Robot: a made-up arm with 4 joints.
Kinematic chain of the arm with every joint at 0, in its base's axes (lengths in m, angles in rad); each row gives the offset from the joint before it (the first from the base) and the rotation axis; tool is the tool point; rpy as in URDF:
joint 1: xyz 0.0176 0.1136 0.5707 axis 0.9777 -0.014 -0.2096
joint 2: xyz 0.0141 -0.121 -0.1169 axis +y
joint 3: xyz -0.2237 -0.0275 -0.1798 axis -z
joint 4: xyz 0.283 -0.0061 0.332 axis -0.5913 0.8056 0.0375
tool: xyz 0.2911 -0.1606 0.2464 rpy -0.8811 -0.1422 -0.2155
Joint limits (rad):
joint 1: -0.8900..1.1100
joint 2: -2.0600..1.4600
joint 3: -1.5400..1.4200
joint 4: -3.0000..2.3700
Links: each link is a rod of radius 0.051 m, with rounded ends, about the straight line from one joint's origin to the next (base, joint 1, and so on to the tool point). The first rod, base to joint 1, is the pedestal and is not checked.
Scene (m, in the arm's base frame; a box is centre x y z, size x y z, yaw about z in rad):
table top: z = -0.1
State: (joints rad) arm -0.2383 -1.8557 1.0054 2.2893
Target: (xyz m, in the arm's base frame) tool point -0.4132 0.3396 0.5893
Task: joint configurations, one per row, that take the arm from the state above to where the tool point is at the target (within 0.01 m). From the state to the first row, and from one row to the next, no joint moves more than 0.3 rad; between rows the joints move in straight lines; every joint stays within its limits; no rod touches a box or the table.
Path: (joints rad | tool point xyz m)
1: -0.1814 -1.8849 0.7474 2.0014 | 0.1070 -0.5152 0.7118
2: -0.1245 -1.9141 0.4894 1.7136 | -0.0226 -0.3984 0.8084
3: -0.0676 -1.9433 0.2314 1.4257 | -0.1519 -0.2482 0.8514
4: -0.0107 -1.9724 -0.0266 1.1379 | -0.2639 -0.0823 0.8396
5: 0.0462 -2.0016 -0.2846 0.8500 | -0.3470 0.0806 0.7814
6: 0.1031 -2.0308 -0.5427 0.5621 | -0.3963 0.2247 0.6918
7: 0.1599 -2.0600 -0.8007 0.2743 | -0.4132 0.3396 0.5893

